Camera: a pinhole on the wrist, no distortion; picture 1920 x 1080 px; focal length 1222.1 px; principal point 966.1 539.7 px. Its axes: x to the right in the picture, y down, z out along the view. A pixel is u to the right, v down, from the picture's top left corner.
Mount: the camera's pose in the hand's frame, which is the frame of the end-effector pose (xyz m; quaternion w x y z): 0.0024 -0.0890 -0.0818 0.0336 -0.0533 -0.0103 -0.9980
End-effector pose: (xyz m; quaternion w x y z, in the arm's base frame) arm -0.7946 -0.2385 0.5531 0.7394 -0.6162 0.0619 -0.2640
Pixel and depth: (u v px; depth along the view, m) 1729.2 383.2 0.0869
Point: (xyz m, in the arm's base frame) -0.8520 -0.2175 0.6204
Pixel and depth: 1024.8 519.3 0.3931
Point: -0.6672 0.0156 0.7013
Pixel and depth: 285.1 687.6 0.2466
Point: -0.6227 -0.1958 0.7248
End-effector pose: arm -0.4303 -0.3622 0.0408 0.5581 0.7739 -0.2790 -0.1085
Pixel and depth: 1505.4 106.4 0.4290
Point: -0.7463 -0.5835 -0.0529
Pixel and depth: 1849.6 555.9 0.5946
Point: -0.9581 -0.5844 -0.3098
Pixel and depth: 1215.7 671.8 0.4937
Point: -0.6237 -0.6467 -0.2405
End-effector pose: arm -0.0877 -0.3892 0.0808 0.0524 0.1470 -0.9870 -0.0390
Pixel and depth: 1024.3 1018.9 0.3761
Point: -0.0892 -0.5987 -0.2311
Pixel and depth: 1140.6 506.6 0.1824
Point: -0.0719 -0.4592 -0.0285
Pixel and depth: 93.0 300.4 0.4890
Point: -0.5164 -0.4432 -0.2413
